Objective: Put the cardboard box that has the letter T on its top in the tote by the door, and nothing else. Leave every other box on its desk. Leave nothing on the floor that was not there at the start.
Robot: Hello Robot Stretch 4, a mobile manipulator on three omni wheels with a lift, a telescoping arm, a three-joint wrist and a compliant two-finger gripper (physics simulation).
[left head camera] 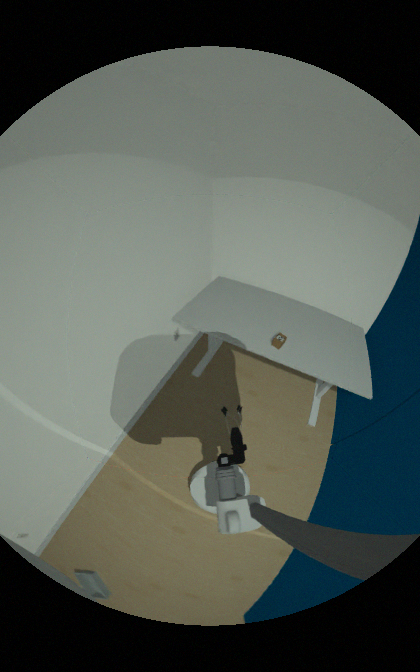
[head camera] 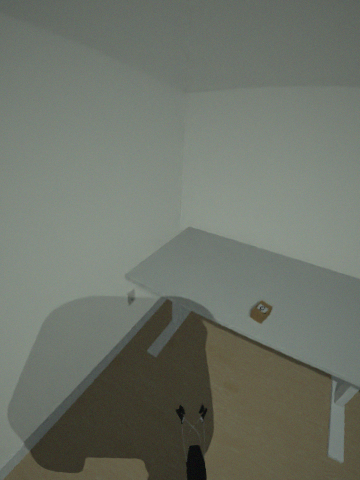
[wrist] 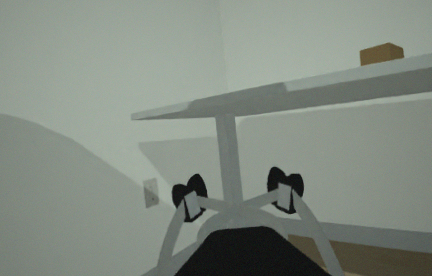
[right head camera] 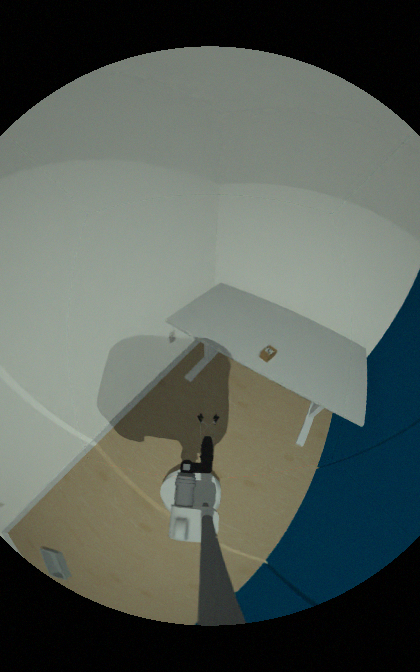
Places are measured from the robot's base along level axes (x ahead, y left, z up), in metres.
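Where they show: gripper, fingertip midpoint: (head camera: 191, 404) (wrist: 236, 185).
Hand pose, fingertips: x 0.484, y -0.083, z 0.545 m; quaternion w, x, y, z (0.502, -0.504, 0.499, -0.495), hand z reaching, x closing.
Things, the pixels of their top centre, and the offset from my fingertips.
- small brown cardboard box, top centre: (wrist: 381, 49) (head camera: 262, 308) 0.347 m right, 0.324 m ahead, 0.198 m up
- wall socket, top centre: (wrist: 149, 179) (head camera: 130, 291) 0.363 m left, 0.771 m ahead, 0.115 m down
A small brown cardboard box (head camera: 260, 312) (left head camera: 279, 341) (right head camera: 268, 353) (wrist: 381, 54) stands on the grey desk (head camera: 220, 270) (left head camera: 235, 305) (right head camera: 235, 315) (wrist: 350, 82). A white label with a dark mark is on its top; the letter is too small to read. My gripper (head camera: 192, 413) (left head camera: 232, 410) (right head camera: 208, 418) (wrist: 236, 185) is open, with nothing between its fingers. It is in front of the desk, to the left of the box and apart from it. A grey tote (left head camera: 92, 583) (right head camera: 55, 563) lies on the floor at the bottom left of both side head views.
A blue partition (left head camera: 390, 450) (right head camera: 380, 490) stands at the right of the desk. Desk legs (head camera: 336, 420) (left head camera: 313, 405) (right head camera: 306, 425) reach the floor. A white wall (head camera: 90, 200) runs along the left, with a wall socket (wrist: 151, 193) on it.
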